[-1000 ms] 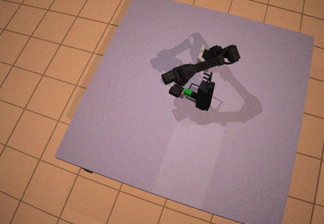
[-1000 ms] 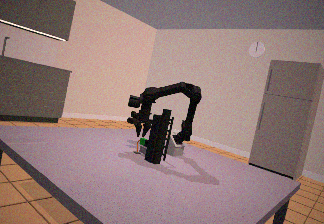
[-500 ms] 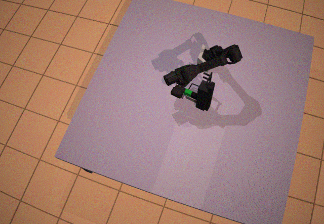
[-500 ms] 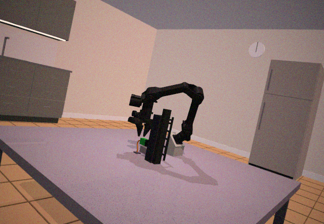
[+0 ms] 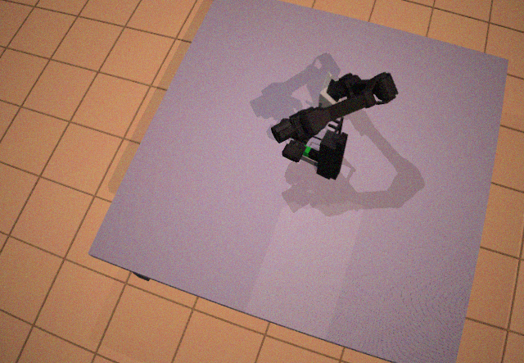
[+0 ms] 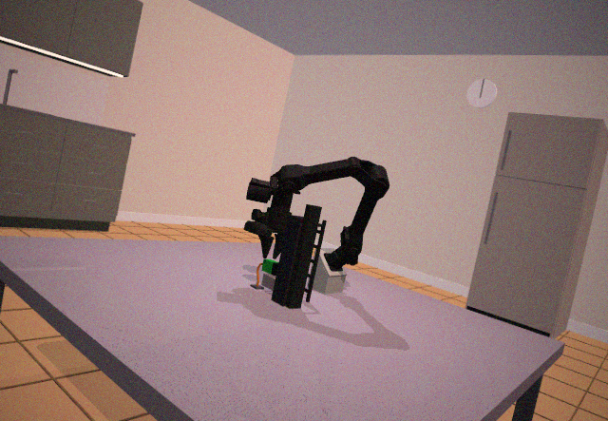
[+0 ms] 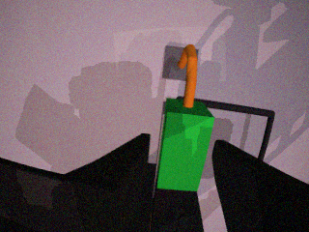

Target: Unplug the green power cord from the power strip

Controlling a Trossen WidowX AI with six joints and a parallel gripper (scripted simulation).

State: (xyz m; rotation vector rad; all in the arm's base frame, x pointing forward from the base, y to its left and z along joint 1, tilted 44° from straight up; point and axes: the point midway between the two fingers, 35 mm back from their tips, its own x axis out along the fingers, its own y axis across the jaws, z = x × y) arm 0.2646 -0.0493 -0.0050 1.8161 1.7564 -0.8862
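Right now the green plug is 30 mm to the left of my gripper tip and 10 mm below it. From my gripper tip the other things lie so: black rack 140 mm to the left, 40 mm above, 20 mm ahead.
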